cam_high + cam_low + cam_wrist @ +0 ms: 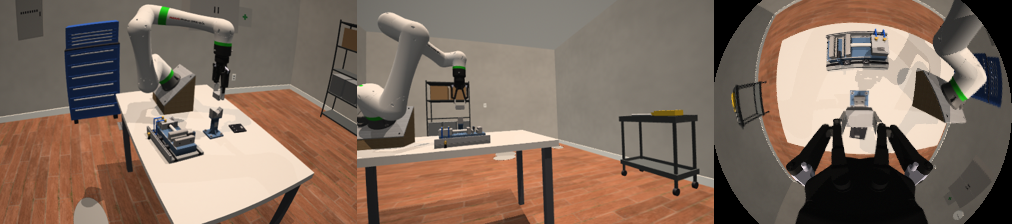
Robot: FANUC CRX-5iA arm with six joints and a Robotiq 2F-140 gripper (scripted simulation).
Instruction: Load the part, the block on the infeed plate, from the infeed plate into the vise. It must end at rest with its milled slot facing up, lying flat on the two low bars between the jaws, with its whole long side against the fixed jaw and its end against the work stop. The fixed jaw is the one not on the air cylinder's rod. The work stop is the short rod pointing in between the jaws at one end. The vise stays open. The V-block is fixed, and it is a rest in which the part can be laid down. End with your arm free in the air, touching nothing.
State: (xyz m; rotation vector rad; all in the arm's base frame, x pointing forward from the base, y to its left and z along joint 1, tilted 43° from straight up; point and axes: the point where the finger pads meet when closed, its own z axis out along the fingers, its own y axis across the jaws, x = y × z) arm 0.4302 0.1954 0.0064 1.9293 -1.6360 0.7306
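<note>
Right now my hand is 30 mm above the part. The rest, counted from my hand: dark infeed plate 260 mm below, 180 mm to the left, 20 mm behind.
</note>
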